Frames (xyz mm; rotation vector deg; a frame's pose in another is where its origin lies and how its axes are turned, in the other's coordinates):
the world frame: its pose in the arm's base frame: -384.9 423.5 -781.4 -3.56 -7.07 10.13
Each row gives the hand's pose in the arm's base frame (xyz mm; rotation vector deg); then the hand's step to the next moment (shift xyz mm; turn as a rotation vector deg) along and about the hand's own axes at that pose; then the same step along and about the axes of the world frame.
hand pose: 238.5 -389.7 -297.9 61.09 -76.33 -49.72
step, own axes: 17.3 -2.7 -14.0 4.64 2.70 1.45
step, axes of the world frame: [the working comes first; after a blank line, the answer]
step, axes of the arm's base frame: 15.5 -15.7 3.8 -1.32 -3.69 3.94

12.8 -18.4 1.0 -1.50 -3.69 3.88
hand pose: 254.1 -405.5 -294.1 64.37 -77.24 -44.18
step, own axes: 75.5 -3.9 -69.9 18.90 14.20 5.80
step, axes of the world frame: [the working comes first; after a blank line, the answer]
step, axes of the arm's base frame: 78.1 -59.5 31.0 -5.85 -14.00 19.04

69.3 -74.1 17.7 -6.00 -14.13 18.89
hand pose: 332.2 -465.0 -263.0 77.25 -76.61 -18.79
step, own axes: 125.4 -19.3 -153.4 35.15 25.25 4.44
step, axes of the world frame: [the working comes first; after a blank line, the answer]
step, axes of the arm's base frame: 173.0 -31.8 93.2 -5.15 -23.23 36.42

174.2 -67.6 68.6 -4.94 -24.58 35.55
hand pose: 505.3 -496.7 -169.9 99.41 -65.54 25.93
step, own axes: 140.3 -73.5 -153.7 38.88 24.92 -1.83
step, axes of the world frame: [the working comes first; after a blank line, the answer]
step, axes of the arm's base frame: 160.6 71.0 133.7 -1.85 -19.59 41.82

185.2 32.5 115.5 -0.43 -21.96 40.66
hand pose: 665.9 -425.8 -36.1 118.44 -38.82 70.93
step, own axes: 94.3 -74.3 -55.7 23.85 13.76 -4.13
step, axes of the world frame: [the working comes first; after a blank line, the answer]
step, axes of the arm's base frame: 60.1 80.5 86.2 -1.80 -8.78 26.36

83.2 62.5 81.8 -0.25 -10.23 25.89
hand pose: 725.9 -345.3 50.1 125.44 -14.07 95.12
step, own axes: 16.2 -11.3 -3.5 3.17 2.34 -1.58
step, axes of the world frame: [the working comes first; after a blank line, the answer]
step, axes of the arm's base frame: 5.6 13.1 14.1 -1.34 -1.22 3.84

9.5 10.9 13.9 -1.08 -1.25 3.91
